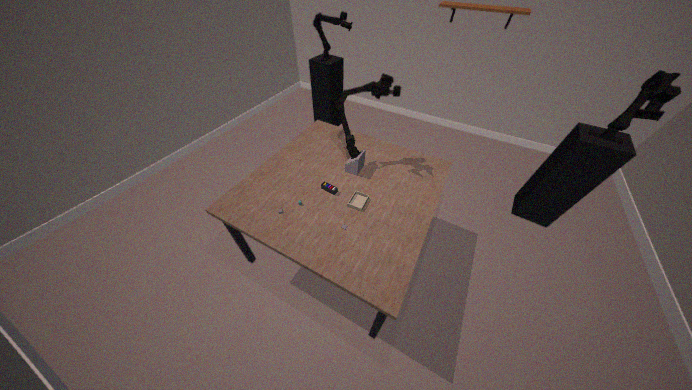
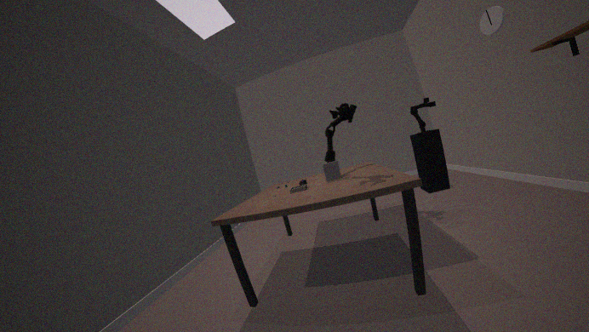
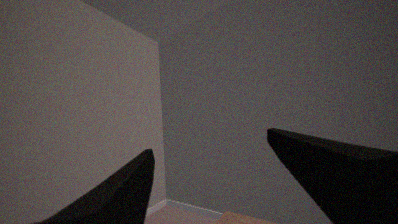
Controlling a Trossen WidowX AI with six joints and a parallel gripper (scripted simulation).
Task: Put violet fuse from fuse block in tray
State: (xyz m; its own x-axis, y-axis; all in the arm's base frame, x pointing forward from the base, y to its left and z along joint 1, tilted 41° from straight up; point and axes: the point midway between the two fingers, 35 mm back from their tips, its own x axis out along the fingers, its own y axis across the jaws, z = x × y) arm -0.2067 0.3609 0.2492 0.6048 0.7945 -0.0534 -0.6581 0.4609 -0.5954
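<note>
Right now the violet fuse is 450 mm ahead of my gripper tip, 160 mm to the right of it and 550 mm below it. From my gripper tip the other things lie so: grey tray: 430 mm ahead, 70 mm to the left, 570 mm below.
</note>
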